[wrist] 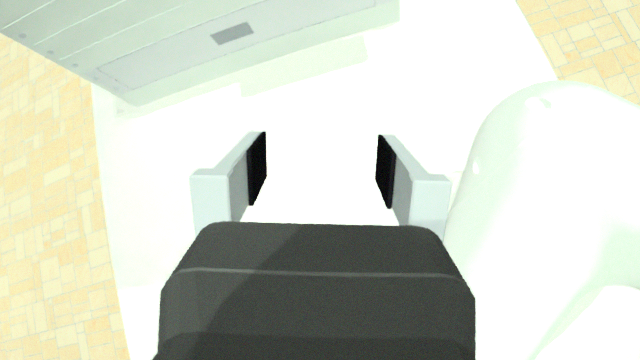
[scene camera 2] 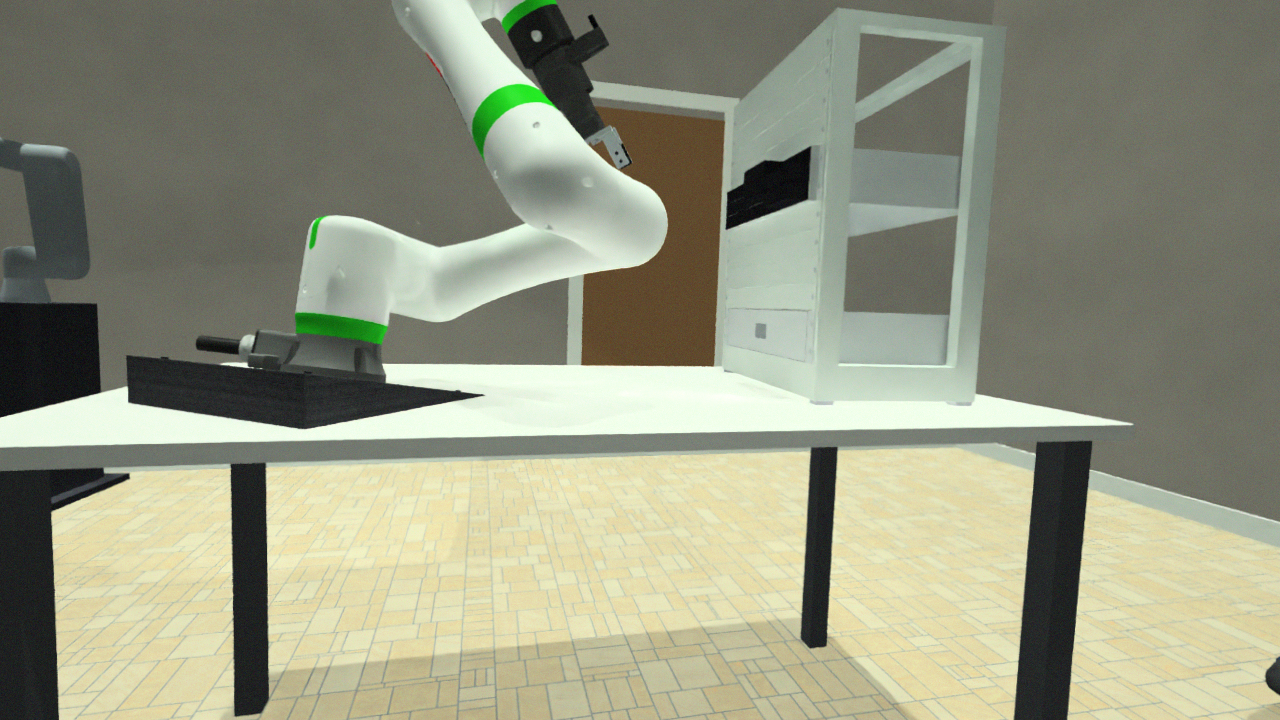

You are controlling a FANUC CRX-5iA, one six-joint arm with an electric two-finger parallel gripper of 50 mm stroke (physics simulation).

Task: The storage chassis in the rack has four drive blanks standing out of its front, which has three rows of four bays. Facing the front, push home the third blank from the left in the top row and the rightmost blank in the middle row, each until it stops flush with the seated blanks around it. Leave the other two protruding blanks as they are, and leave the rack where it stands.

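Places are measured from the arm's base along level axes (x ahead, y left, z up), in metres.
Where they show: gripper, fingertip midpoint: [wrist: 321, 155] [scene camera 2: 625, 166].
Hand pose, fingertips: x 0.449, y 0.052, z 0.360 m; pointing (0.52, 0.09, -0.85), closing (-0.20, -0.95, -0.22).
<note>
Each offset is from my fingertips to the top centre of the thing. "pt": to the spot under its first point.
The white rack [scene camera 2: 832, 268] [wrist: 280, 49] stands upright on the table; its lower front shows at the top left in the wrist view. The black storage chassis @(pt dx +0.255, dy -0.021, dz -0.028 m) [scene camera 2: 774, 189] sits about mid-height in the rack, seen very obliquely in the scene view. Its front has a stepped dark outline, but single blanks, rows and bays cannot be told apart. The chassis does not show in the wrist view. My gripper [scene camera 2: 621, 159] [wrist: 321, 155] is open and empty. It hangs in the air in front of the rack, left of it in the scene view, apart from the chassis and pointing obliquely down.
The white table [scene camera 2: 537, 440] carries the arm's base and the rack. A dark wedge-shaped block [scene camera 2: 214, 394] lies by the base. The arm's own elbow [scene camera 2: 617, 219] [wrist: 540, 165] is close to the gripper, at the right in the wrist view. A grey panel @(pt dx +0.299, dy +0.145, dz -0.275 m) [scene camera 2: 760, 330] [wrist: 232, 33] marks the rack's lower front.
</note>
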